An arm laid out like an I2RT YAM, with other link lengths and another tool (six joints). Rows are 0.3 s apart.
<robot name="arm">
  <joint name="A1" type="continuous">
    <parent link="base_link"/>
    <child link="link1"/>
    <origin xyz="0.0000 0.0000 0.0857" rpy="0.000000 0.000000 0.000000"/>
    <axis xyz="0 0 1"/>
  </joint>
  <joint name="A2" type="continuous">
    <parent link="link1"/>
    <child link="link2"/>
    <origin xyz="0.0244 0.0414 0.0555" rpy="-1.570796 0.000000 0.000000"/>
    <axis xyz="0 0 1"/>
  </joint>
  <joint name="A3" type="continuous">
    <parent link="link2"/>
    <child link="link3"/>
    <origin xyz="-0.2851 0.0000 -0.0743" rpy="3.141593 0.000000 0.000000"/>
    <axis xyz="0 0 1"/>
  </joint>
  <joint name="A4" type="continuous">
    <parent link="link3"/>
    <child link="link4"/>
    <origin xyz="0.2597 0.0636 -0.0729" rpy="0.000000 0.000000 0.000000"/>
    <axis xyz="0 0 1"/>
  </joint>
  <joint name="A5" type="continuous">
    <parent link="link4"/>
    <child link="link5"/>
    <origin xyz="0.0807 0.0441 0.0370" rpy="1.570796 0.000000 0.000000"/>
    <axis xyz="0 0 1"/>
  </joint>
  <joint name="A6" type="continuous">
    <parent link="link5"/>
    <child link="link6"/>
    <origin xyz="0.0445 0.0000 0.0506" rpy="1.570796 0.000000 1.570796"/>
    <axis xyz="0 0 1"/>
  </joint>
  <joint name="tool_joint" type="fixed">
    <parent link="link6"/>
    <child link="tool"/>
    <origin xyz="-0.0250 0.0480 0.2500" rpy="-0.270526 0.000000 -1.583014"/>
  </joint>
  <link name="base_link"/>
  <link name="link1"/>
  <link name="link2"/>
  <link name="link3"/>
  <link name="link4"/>
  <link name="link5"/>
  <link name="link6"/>
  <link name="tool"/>
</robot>
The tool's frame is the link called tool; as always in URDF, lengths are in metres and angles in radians. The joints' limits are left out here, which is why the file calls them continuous.
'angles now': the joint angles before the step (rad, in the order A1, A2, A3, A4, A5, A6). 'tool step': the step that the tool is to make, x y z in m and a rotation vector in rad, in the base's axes. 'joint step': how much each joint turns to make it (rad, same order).
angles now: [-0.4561, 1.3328, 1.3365, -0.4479, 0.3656, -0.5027]
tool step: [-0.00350, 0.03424, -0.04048, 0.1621, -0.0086, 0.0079]
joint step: [0.0015, -0.0136, -0.0309, -0.0899, -0.0771, 0.1353]
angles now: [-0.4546, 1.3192, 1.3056, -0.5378, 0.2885, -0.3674]
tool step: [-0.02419, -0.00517, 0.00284, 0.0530, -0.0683, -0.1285]
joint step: [-0.0115, -0.0528, -0.0308, -0.0263, 0.0587, 0.1344]
